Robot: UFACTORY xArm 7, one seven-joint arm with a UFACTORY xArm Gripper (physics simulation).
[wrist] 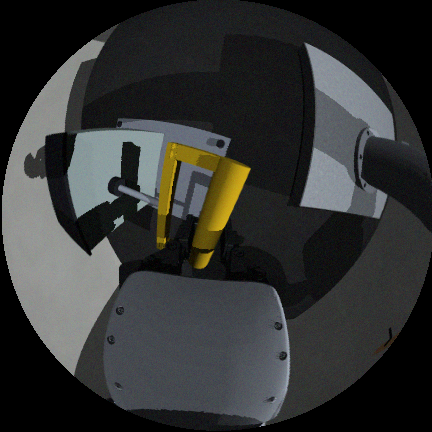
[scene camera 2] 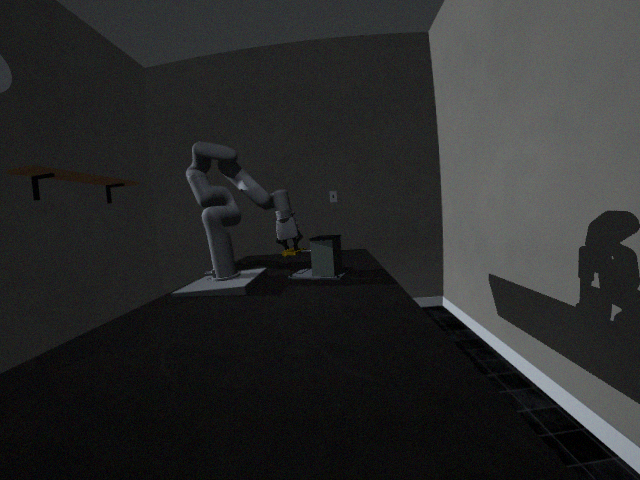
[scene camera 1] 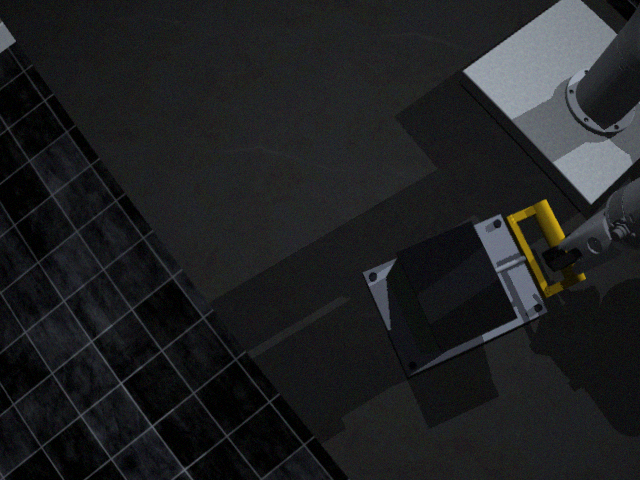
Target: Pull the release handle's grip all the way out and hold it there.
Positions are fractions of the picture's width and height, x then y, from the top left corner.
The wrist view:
gripper: 0.48, 0.52
grey base plate: 0.47, 0.32
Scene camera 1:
grey base plate: 0.82, 0.63
